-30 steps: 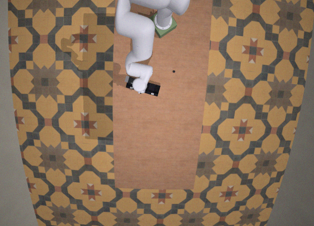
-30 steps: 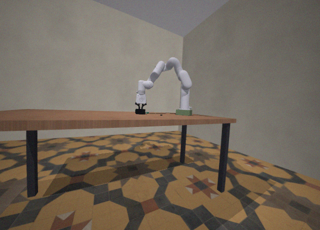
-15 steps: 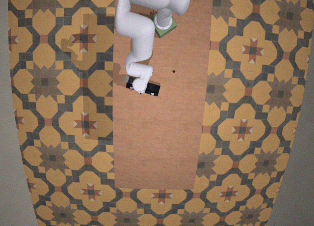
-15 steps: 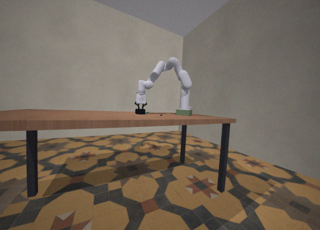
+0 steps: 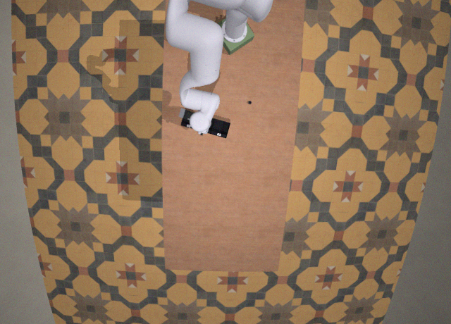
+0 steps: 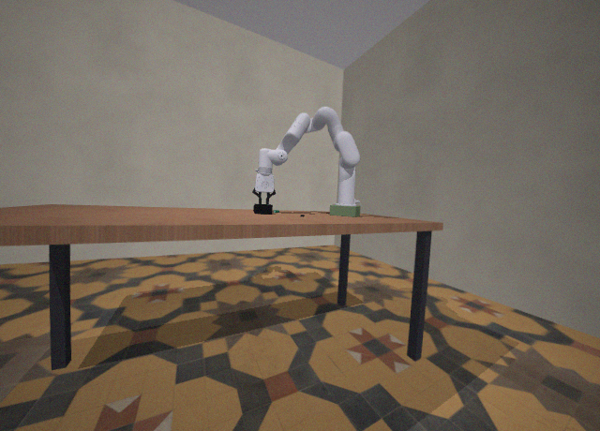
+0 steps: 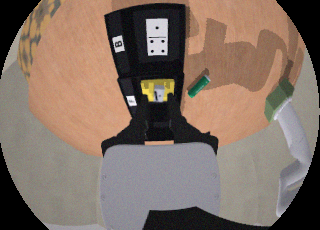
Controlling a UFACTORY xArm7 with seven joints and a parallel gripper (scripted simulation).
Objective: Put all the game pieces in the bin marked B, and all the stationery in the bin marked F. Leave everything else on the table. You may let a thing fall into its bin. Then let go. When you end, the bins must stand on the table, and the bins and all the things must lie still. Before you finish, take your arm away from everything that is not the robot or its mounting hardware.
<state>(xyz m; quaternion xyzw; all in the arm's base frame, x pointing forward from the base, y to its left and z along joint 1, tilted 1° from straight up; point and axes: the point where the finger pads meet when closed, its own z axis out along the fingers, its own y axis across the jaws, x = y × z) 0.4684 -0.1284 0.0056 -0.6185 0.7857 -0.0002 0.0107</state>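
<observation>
Right now my hand is 3 cm above the pale piece. The rest, counted from my hand: yellow block 5 cm below; then green piece 7 cm behind, 5 cm below, 1 cm to the left; then black triple bin 4 cm below, 1 cm ahead.
</observation>
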